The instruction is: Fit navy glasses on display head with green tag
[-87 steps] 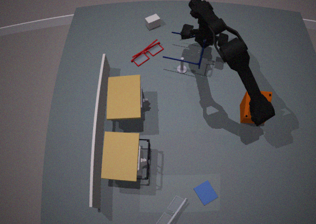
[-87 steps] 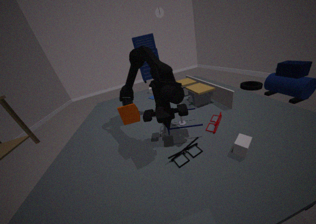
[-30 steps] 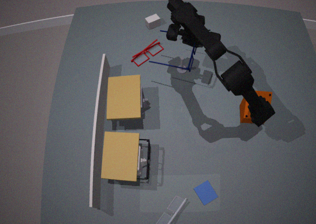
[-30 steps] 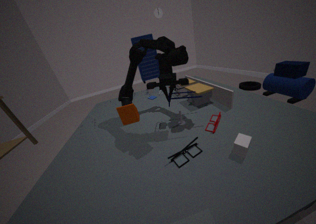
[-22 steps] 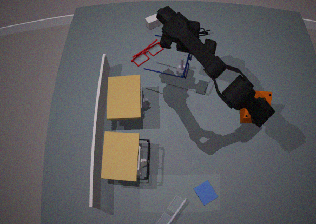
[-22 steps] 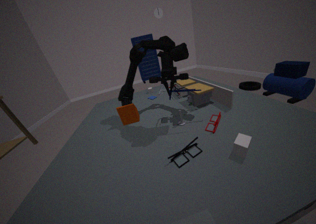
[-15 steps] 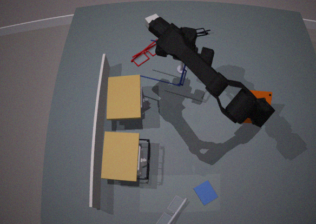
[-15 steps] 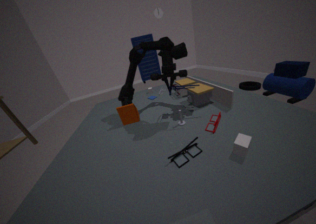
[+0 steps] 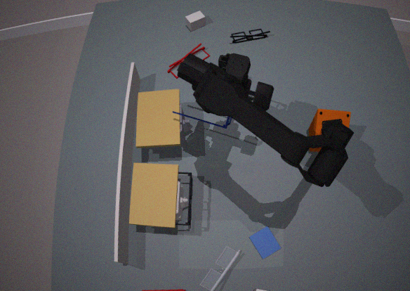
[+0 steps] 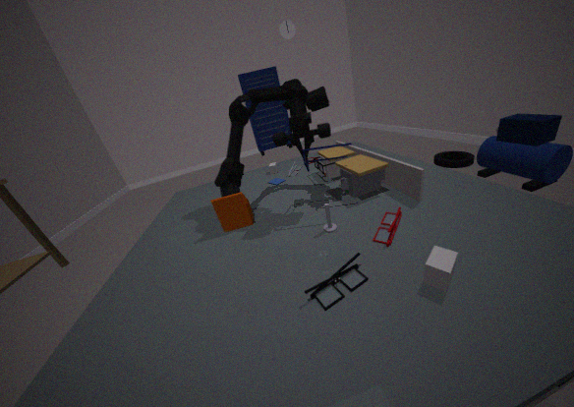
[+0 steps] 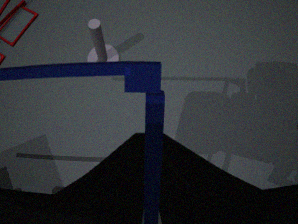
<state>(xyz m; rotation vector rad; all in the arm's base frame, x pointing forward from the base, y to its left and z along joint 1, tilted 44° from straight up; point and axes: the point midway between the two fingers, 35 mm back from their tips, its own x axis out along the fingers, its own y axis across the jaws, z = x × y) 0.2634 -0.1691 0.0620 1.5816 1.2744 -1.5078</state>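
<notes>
My gripper tip is 10 mm past the white peg, 130 mm to the left of it and 170 mm above it. From my gripper tip the other things lie so: blue pad (50 mm behind, 380 mm to the left, 190 mm below); then white wall (320 mm ahead, 130 mm to the left, 140 mm below).
</notes>
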